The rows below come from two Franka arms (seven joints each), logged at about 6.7 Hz.
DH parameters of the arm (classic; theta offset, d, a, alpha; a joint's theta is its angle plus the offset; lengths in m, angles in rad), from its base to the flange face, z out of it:
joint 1: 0 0.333 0 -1.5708
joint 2: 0 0 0 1.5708
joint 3: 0 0.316 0.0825 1.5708
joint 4: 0 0 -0.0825 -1.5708
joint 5: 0 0.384 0 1.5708
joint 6: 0 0 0.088 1.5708
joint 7: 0 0.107 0 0
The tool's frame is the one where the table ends.
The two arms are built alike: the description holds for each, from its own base.
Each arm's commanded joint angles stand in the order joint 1, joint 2, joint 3, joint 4, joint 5, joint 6, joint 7.
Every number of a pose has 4 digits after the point.
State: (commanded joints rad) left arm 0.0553 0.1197 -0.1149 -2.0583 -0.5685 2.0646 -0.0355; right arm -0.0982 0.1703 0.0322 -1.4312 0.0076 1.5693 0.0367
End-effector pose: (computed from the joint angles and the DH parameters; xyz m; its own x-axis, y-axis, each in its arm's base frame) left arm 0.5595 -0.0606 0.3769 0.9546 0.2266 -0.1931 0.2912 -0.8456 0.4473; right arm 0.6043 -0.0408 0.5914 0.9942 -0.1028 -0.0326 -0.1032 -0.9946 -0.0119
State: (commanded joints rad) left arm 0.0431 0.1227 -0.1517 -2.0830 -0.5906 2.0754 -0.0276; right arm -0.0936 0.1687 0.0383 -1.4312 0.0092 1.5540 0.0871
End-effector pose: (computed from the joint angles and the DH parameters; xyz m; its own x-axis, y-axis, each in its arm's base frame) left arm 0.5509 -0.0875 0.3659 0.9593 0.1863 -0.2122 0.2661 -0.8480 0.4584; right arm 0.6026 -0.0343 0.5911 0.9888 -0.1419 -0.0469 -0.1426 -0.9897 -0.0116
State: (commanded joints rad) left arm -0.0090 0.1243 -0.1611 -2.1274 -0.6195 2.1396 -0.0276; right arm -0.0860 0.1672 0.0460 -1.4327 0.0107 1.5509 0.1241
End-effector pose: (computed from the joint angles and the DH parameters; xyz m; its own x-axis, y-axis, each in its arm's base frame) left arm 0.5398 -0.1169 0.3501 0.9631 0.1716 -0.2072 0.2510 -0.8505 0.4623; right arm 0.6023 -0.0253 0.5911 0.9853 -0.1633 -0.0507 -0.1642 -0.9864 -0.0122
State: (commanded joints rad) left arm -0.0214 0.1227 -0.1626 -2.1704 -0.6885 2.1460 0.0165; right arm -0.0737 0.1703 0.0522 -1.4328 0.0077 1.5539 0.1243
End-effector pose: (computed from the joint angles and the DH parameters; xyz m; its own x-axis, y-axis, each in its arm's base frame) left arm 0.5270 -0.1245 0.3344 0.9589 0.1565 -0.2367 0.2579 -0.8288 0.4966; right arm 0.6037 -0.0149 0.5894 0.9881 -0.1454 -0.0506 -0.1461 -0.9892 -0.0103
